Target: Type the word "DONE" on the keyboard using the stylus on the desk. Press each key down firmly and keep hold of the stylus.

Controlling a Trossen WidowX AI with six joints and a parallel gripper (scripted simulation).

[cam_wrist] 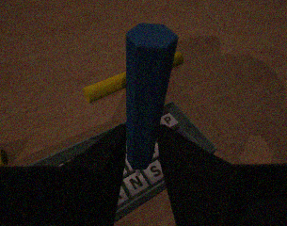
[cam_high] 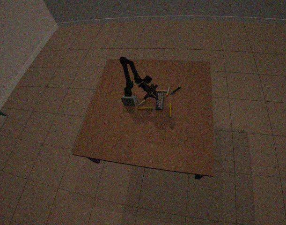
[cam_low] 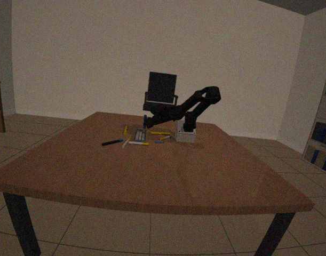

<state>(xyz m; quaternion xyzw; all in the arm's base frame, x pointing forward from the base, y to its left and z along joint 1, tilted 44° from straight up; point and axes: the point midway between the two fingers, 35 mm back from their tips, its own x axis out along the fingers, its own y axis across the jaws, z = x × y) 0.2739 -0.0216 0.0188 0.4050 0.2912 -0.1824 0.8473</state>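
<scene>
Now: the thin grey tip 50 mm below my gripper tip. From my gripper tip the other things lie so: blue stylus: 20 mm below.
</scene>
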